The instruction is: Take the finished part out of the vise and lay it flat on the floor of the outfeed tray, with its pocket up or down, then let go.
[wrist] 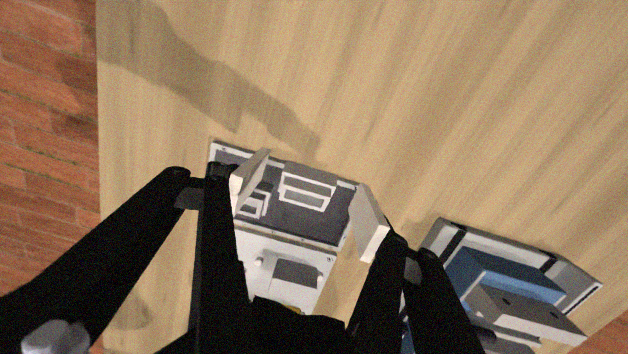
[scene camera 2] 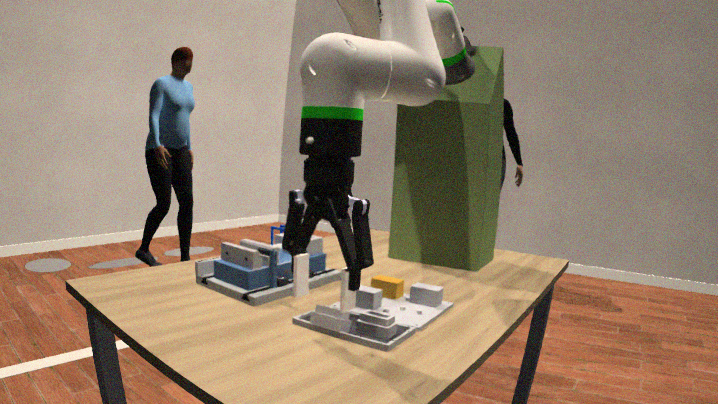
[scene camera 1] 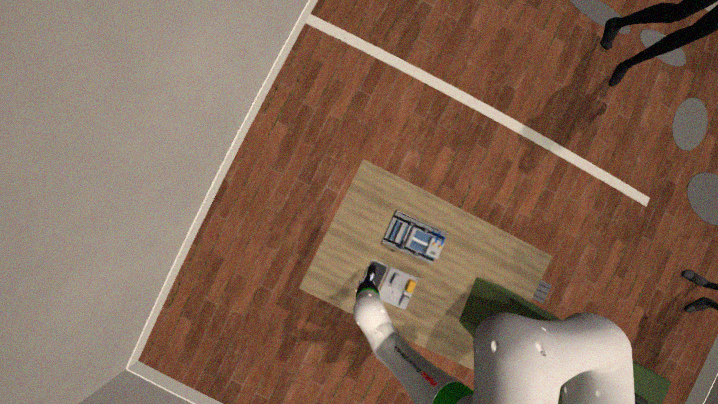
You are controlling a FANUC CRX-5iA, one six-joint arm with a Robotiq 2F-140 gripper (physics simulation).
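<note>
The outfeed tray has a dark floor and a pale rim. My gripper is open above it, with nothing between its fingers. Below and between the white finger pads, a grey finished part rests level in the tray, showing pale rectangular outlines from above. A second grey stepped part lies beside it, partly hidden by a finger in the wrist view. The blue vise stands apart with grey jaws; I cannot tell whether its jaws hold anything.
A pale plate with grey blocks and an orange block adjoins the tray. A tall green cabinet stands at the back of the wooden table. A person stands beyond the table.
</note>
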